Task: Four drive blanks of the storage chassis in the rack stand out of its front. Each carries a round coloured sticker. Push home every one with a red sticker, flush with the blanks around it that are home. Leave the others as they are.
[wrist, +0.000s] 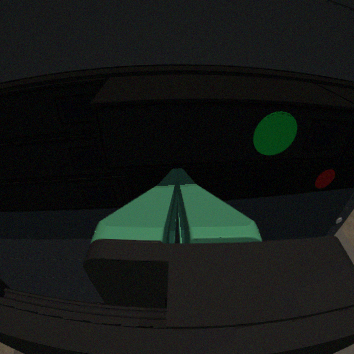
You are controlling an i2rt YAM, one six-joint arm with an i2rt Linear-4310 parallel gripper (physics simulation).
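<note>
The storage chassis front is a very dark band across the wrist view. A blank with a green sticker (275, 133) stands out of the front at the upper right, its top face showing above it. A red sticker (325, 178) is lower and farther right, on a blank below the green one; it looks smaller and set farther back. My gripper (176, 176) is shut and empty, its green fingertips in front of the dark blanks, left of the red sticker and below left of the green one. Whether the tips touch a blank I cannot tell. The other standing-out blanks cannot be made out.
A dark flat surface (175, 35) spans the top of the view above the blanks. A dark bluish panel (295, 215) lies below the row of blanks. A rack post with a round screw (339, 220) is at the right edge.
</note>
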